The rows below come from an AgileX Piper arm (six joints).
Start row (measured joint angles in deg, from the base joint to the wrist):
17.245, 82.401, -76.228, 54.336, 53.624, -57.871
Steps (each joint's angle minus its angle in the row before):
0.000, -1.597, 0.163, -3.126, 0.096, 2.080
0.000, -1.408, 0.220, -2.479, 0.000, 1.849
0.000, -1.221, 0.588, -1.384, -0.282, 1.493
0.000, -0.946, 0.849, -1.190, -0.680, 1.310
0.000, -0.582, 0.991, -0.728, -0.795, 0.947
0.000, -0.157, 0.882, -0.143, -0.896, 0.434
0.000, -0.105, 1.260, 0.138, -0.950, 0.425
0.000, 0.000, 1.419, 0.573, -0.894, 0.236
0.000, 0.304, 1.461, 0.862, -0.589, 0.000
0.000, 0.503, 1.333, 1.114, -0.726, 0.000
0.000, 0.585, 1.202, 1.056, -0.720, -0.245
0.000, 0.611, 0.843, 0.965, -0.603, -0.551
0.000, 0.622, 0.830, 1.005, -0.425, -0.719
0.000, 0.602, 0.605, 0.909, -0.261, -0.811
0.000, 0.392, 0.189, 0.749, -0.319, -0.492
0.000, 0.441, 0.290, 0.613, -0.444, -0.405
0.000, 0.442, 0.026, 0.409, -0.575, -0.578
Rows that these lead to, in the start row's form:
17.245, 80.804, -76.065, 51.210, 53.720, -55.791
17.245, 79.396, -75.845, 48.731, 53.720, -53.942
17.245, 78.175, -75.257, 47.347, 53.438, -52.449
17.245, 77.229, -74.408, 46.157, 52.758, -51.139
17.245, 76.647, -73.417, 45.429, 51.963, -50.192
17.245, 76.490, -72.535, 45.286, 51.067, -49.758
17.245, 76.385, -71.275, 45.424, 50.117, -49.333
17.245, 76.385, -69.856, 45.997, 49.223, -49.097
17.245, 76.689, -68.395, 46.859, 48.634, -49.097
17.245, 77.192, -67.062, 47.973, 47.908, -49.097
17.245, 77.777, -65.860, 49.029, 47.188, -49.342
17.245, 78.388, -65.017, 49.994, 46.585, -49.893
17.245, 79.010, -64.187, 50.999, 46.160, -50.612
17.245, 79.612, -63.582, 51.908, 45.899, -51.423
17.245, 80.004, -63.393, 52.657, 45.580, -51.915
17.245, 80.445, -63.103, 53.270, 45.136, -52.320
17.245, 80.887, -63.077, 53.679, 44.561, -52.898

